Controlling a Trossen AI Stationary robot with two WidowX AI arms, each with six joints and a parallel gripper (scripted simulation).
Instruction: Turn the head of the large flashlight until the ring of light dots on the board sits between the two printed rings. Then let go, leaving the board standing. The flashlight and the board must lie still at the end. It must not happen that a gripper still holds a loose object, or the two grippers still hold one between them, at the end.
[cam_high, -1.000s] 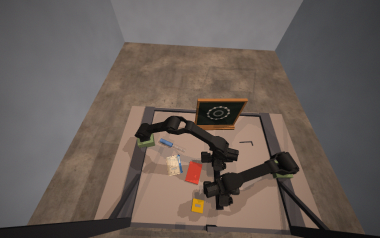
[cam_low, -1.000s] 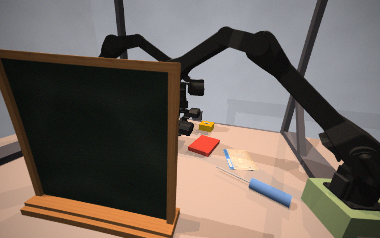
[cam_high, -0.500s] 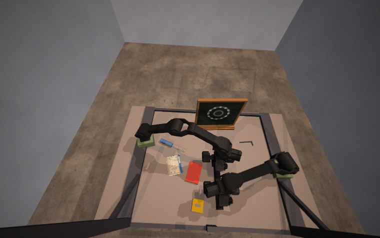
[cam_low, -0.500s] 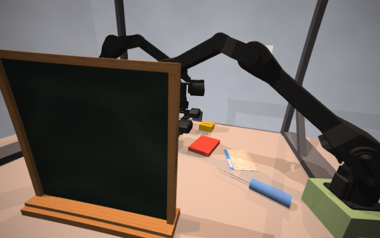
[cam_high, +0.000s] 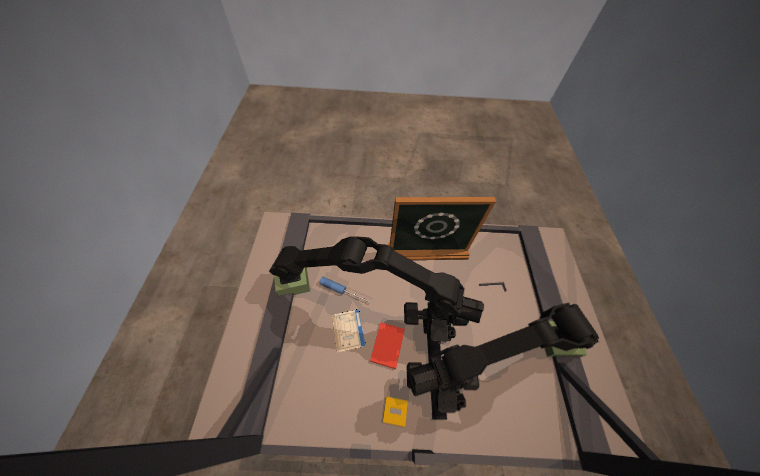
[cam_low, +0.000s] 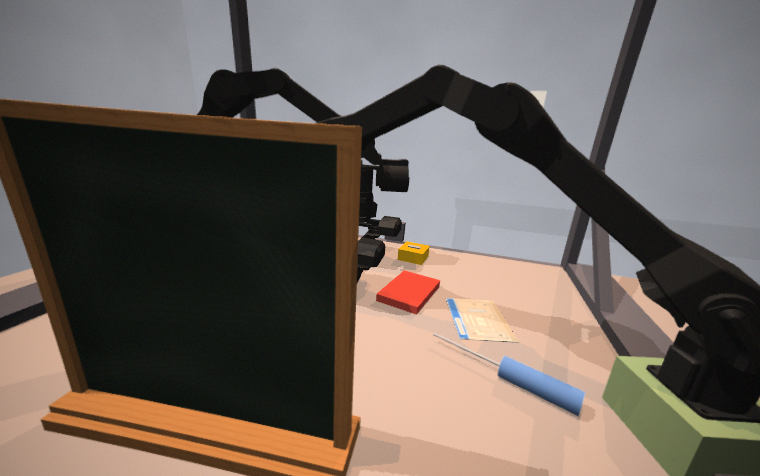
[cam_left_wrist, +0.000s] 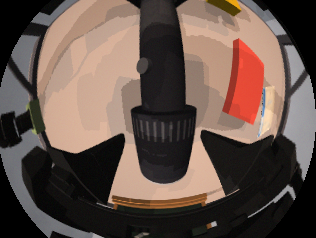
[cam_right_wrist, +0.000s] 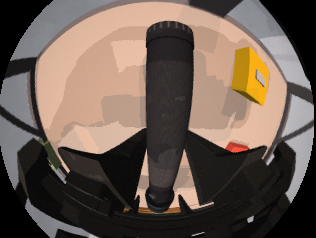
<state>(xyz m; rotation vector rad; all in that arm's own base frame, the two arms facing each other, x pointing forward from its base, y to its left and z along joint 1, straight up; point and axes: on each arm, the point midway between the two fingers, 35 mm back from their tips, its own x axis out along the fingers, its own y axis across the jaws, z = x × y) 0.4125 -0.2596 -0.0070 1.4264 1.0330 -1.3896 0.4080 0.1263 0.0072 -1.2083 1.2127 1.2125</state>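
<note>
Right now my right hand is 100 mm past the yellow block, 100 mm to the right of it and 30 mm above it. Also, from my right hand: red block: 70 mm ahead, 160 mm to the left, 40 mm below; then printed card: 90 mm ahead, 290 mm to the left, 50 mm below; then blue screwdriver: 210 mm ahead, 330 mm to the left, 30 mm below.
</note>
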